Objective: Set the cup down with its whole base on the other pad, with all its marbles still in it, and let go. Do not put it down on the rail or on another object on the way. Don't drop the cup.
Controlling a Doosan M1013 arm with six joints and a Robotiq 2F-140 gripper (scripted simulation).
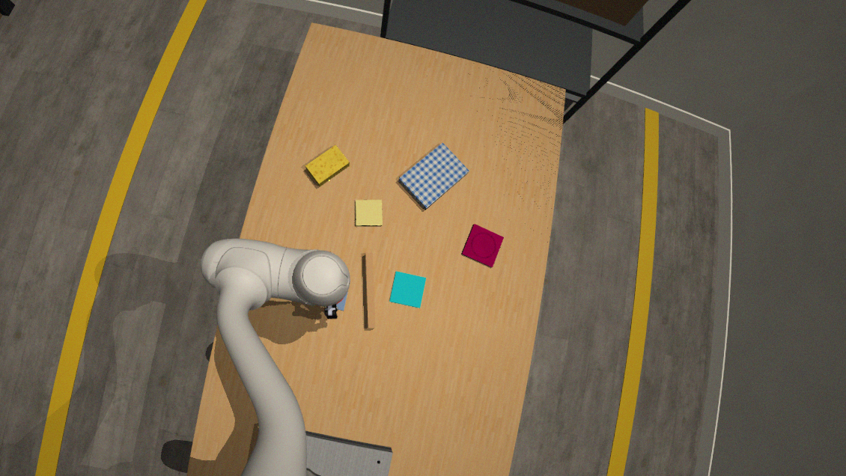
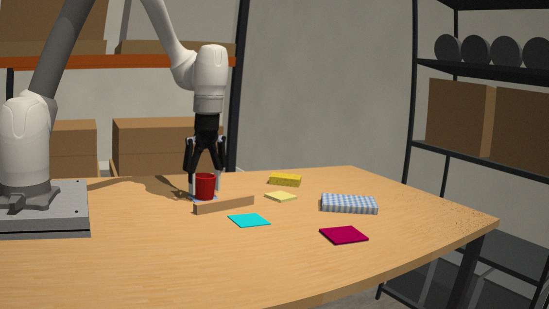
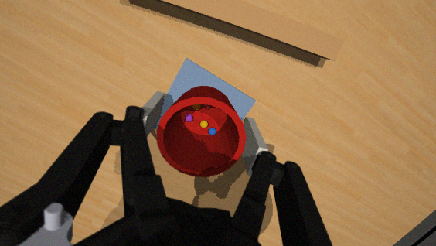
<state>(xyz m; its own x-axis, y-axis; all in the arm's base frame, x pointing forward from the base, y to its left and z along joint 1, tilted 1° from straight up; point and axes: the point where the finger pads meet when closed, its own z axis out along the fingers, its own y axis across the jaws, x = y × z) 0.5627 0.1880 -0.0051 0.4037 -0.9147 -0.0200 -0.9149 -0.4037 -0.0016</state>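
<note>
Now: hand 20 mm above the red cup. From my hand the other things lie so: wooden rail 40 mm ahead, 90 mm to the right, 40 mm below; cyan pad 90 mm ahead, 190 mm to the right, 60 mm below.
</note>
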